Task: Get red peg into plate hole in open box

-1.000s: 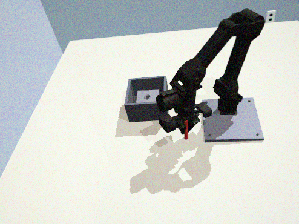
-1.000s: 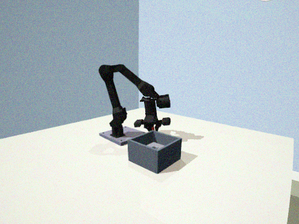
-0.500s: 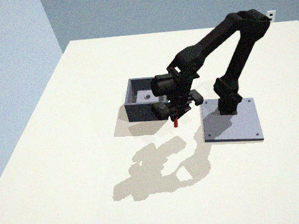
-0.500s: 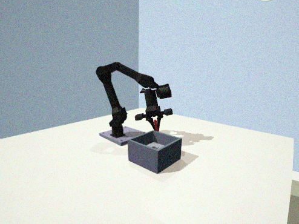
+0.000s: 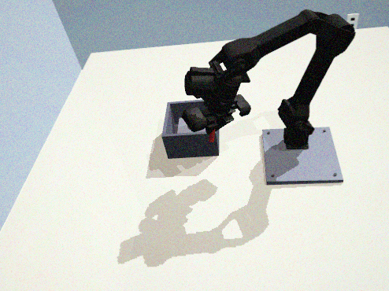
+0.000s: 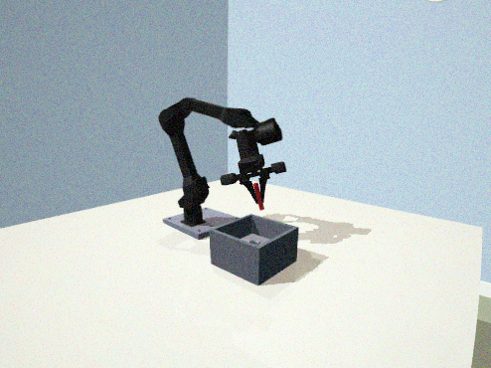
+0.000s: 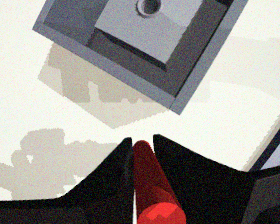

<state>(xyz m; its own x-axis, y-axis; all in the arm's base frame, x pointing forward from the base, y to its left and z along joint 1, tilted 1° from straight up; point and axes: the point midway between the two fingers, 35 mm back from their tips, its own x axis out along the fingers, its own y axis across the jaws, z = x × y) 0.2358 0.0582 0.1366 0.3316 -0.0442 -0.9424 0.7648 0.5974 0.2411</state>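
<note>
My gripper tip is now 70 mm short of the pale plate, 100 mm to the left of it and 80 mm above it. From my gripper tip the other things lie so: red peg: 10 mm behind, 10 mm to the left, 20 mm above; then grey box: 70 mm ahead, 100 mm to the right, 100 mm below.
</note>
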